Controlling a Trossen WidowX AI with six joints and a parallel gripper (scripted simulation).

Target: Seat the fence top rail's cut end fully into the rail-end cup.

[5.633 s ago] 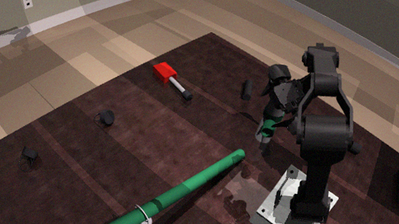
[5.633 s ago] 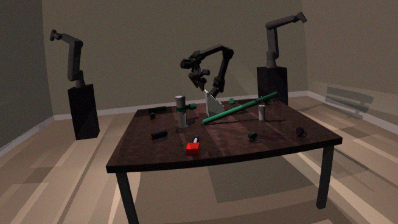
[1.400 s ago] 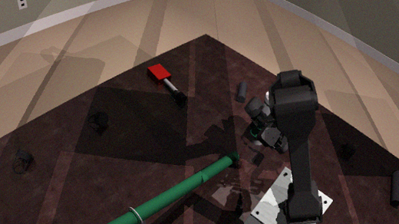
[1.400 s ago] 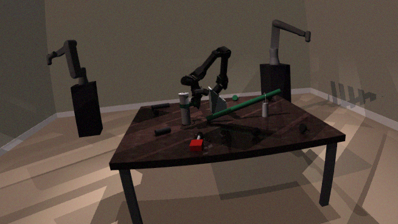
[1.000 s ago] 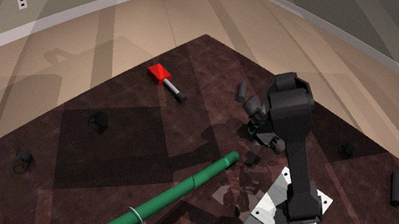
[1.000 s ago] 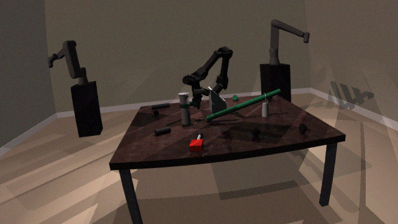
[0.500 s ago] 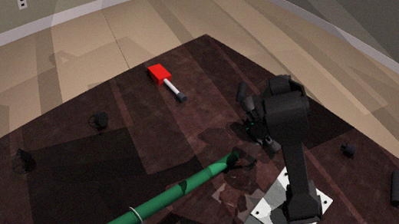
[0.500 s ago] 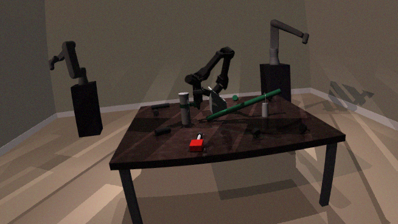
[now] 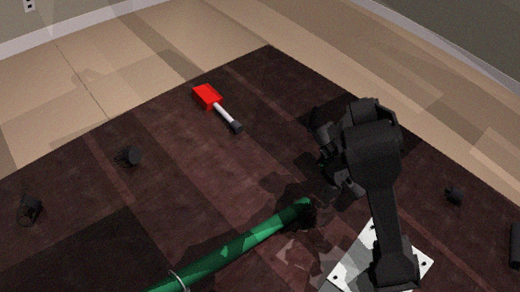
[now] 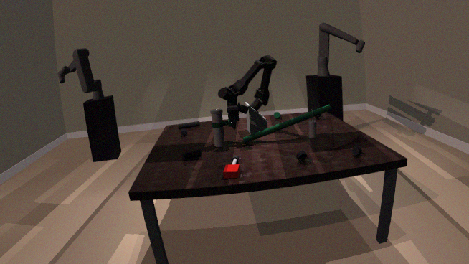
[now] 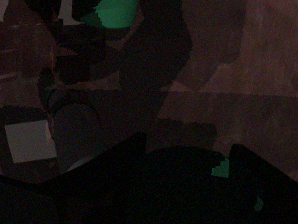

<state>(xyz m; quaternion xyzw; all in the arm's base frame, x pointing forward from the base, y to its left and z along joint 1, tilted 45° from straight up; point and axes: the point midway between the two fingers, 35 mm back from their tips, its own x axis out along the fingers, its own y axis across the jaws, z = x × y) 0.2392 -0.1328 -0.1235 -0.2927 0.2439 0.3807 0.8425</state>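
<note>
The green rail-end cup lies 20 mm behind my gripper tip, 20 mm to the right of it and 30 mm above it. Also, from my gripper tip: small grey post (70 mm ahead, 450 mm to the left, 10 mm above); green brace band (30 mm behind, 50 mm to the right, 30 mm above); red-headed mallet (360 mm ahead, 90 mm to the right, 80 mm below).
</note>
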